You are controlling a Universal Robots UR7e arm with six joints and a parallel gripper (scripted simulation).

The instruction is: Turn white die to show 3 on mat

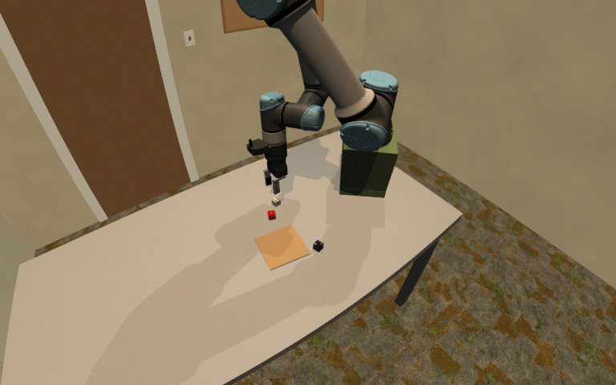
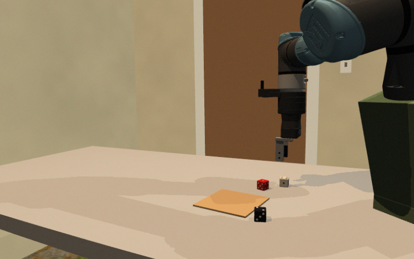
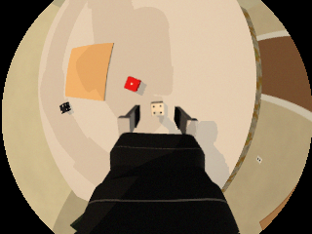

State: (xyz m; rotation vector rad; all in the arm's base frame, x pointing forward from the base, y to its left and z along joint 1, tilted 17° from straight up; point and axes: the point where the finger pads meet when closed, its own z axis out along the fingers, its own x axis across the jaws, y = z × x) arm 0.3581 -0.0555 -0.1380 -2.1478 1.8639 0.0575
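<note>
My hand is 1 cm past the white die and 9 cm above it. Round my hand: orange mat: 5 cm ahead, 19 cm to the left, 10 cm below; then black die: 5 cm behind, 25 cm to the left, 9 cm below; then red die: 3 cm ahead, 6 cm to the left, 9 cm below.
</note>
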